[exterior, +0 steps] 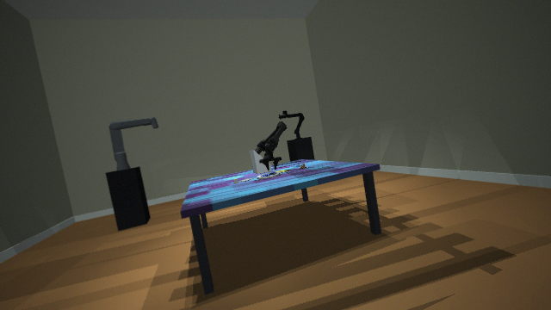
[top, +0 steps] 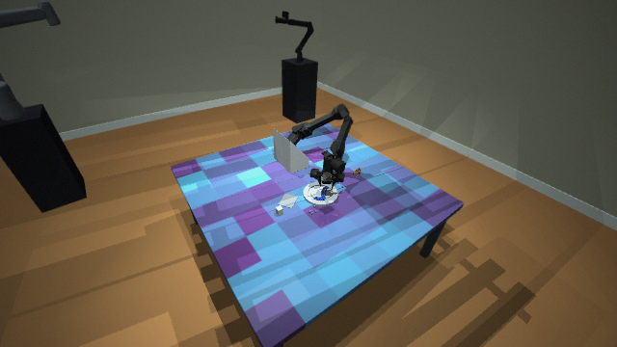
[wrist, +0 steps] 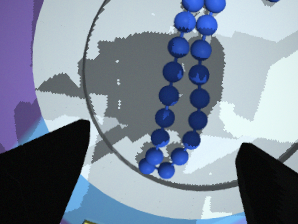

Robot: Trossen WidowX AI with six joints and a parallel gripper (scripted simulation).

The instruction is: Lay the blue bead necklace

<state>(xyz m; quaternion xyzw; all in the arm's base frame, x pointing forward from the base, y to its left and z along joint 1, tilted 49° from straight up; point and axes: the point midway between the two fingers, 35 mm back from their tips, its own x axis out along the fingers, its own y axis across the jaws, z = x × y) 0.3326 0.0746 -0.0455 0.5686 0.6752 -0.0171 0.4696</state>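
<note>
The round white bead board lies 3 cm to the right of my gripper tip, 3 cm below it and 1 cm behind it. From my gripper tip the other things lie so: cream cube 31 cm to the right, 3 cm below, 2 cm behind; then yellow patch 13 cm to the left, 11 cm behind, 4 cm below; then flat grey square 21 cm to the right, 7 cm behind, 4 cm below.
</note>
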